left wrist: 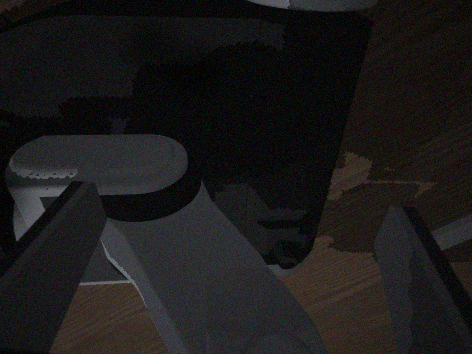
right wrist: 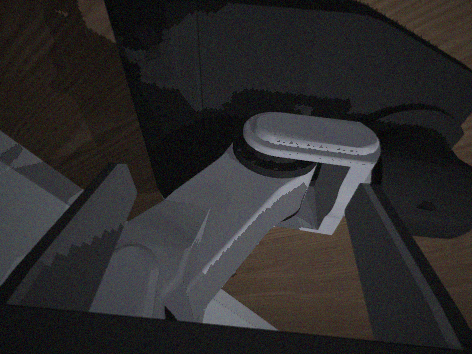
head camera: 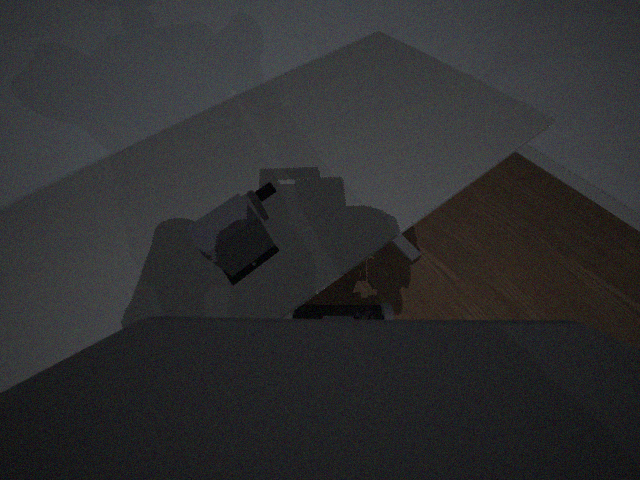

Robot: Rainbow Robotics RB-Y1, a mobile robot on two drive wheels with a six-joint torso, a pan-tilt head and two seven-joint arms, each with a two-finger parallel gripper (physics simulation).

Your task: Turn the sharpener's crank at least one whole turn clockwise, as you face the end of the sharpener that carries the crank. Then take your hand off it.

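Places are measured from the robot's base along level axes (x ahead, y left, z up), in millimetres.
Pixels of known places: left gripper, fingertip midpoint: (left wrist: 238,212); right gripper, fingertip midpoint: (right wrist: 240,187).
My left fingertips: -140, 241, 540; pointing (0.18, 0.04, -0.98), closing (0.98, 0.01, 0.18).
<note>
Behind a point stands the place of what it marks, as x, y, z.
The sharpener (head camera: 222,222) {59, 205, 1078} stands on the grey table (head camera: 392,108) {549, -186, 950} in the dim head camera view. It is a light grey box with a dark face toward me and a black strip along its lower edge. Its crank (head camera: 257,205) {97, 146, 1075} is on its right end, with a black handle knob (head camera: 266,191) {119, 127, 1089} pointing up and to the right. My left gripper (left wrist: 238,212) {-140, 241, 541} and my right gripper (right wrist: 240,187) {-198, -219, 530} are open, with nothing between their fingertips. Neither shows in the head camera view, and the sharpener does not show in the wrist views, so both are away from the crank.
My dark torso (head camera: 320,397) {-157, 0, 1349} fills the bottom of the head camera view. My own body parts show behind the fingers in both wrist views. The table's edge runs diagonally above the wooden floor (head camera: 516,232) {589, -1215, 0}. A pale bar (head camera: 406,248) shows beside that edge. Large shadows lie around the sharpener.
</note>
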